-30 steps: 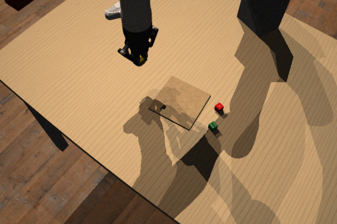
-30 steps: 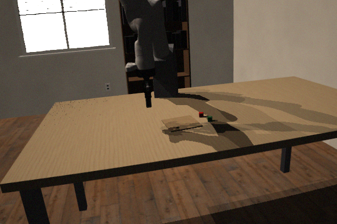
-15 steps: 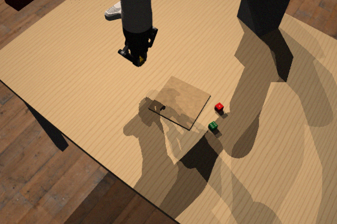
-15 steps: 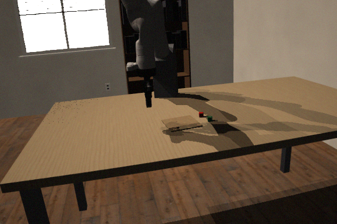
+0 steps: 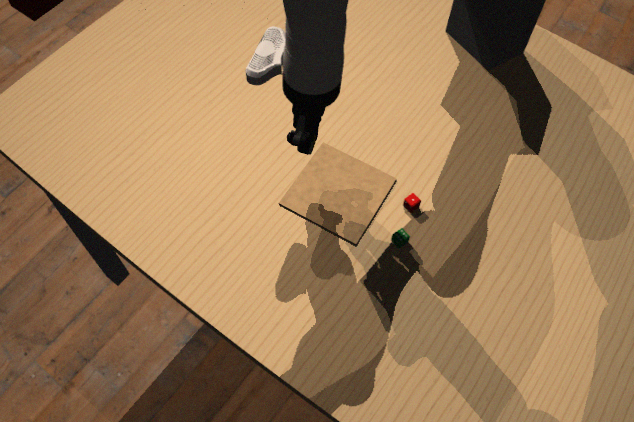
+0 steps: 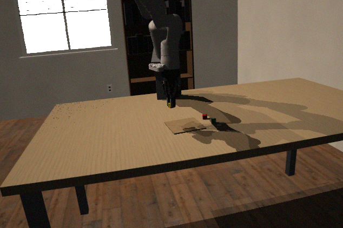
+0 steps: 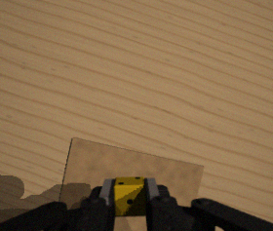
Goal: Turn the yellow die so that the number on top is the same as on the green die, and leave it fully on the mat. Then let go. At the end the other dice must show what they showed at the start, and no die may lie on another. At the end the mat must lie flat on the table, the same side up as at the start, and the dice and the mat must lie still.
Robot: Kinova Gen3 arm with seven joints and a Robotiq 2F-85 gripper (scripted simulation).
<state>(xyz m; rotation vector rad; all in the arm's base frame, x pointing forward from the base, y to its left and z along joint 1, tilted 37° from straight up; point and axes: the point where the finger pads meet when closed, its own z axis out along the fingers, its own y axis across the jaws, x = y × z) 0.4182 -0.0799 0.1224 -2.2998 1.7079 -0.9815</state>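
The brown mat is 11 cm below my hand, 6 cm to the left of it and 1 cm behind it. Round my hand: yellow die: 1 cm below; red die: 17 cm to the left, 11 cm below, 4 cm behind; green die: 18 cm to the left, 11 cm below, 3 cm ahead.
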